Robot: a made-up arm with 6 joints. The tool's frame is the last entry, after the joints.
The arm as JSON. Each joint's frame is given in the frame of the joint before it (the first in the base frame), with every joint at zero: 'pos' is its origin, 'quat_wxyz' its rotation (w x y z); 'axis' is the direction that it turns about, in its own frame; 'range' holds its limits. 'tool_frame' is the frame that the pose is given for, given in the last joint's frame.
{
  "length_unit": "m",
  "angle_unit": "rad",
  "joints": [
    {
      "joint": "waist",
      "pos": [
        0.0,
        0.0,
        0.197
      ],
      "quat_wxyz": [
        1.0,
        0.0,
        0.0,
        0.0
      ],
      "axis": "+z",
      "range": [
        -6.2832,
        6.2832
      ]
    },
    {
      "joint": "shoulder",
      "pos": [
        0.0,
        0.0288,
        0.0
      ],
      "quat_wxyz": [
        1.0,
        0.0,
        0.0,
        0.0
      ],
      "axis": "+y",
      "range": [
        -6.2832,
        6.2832
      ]
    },
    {
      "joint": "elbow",
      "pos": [
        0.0,
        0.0,
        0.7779
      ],
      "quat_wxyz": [
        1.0,
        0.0,
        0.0,
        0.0
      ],
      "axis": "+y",
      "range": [
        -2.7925,
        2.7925
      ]
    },
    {
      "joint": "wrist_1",
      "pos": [
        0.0,
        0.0,
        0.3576
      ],
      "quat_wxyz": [
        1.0,
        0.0,
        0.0,
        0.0
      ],
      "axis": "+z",
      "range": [
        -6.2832,
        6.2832
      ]
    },
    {
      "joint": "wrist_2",
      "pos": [
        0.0,
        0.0,
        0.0
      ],
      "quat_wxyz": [
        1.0,
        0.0,
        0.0,
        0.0
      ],
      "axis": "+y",
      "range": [
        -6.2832,
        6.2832
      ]
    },
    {
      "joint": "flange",
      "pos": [
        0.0,
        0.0,
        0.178
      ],
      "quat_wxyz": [
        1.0,
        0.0,
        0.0,
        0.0
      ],
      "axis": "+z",
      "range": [
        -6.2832,
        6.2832
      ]
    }
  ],
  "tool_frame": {
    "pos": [
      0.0,
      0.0,
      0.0
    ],
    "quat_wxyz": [
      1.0,
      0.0,
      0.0,
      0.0
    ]
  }
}
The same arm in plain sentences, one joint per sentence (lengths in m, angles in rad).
The arm has six revolute joints in a row. What follows holds with every joint at zero, and every direction is one of the base frame's. Joint 1 sits 0.197 m along +z from the base frame's origin and turns about +z, from -6.2832 to 6.2832 rad. Joint 2 sits 0.0288 m along +y from joint 1 and turns about +y, from -6.2832 to 6.2832 rad. Joint 3 sits 0.7779 m along +z from joint 2 and turns about +y, from -2.7925 to 2.7925 rad. Joint 4 sits 0.3576 m along +z from joint 3 and turns about +z, from -6.2832 to 6.2832 rad. Joint 5 sits at the same point as joint 4 and turns about +y, from -6.2832 to 6.2832 rad. Joint 6 sits 0.178 m along +z from joint 5 and turns about +z, from -6.2832 to 6.2832 rad. The tool frame, which is the frame that the pose is given for, sits at the same point as joint 6; its axes are parallel to the base frame's.
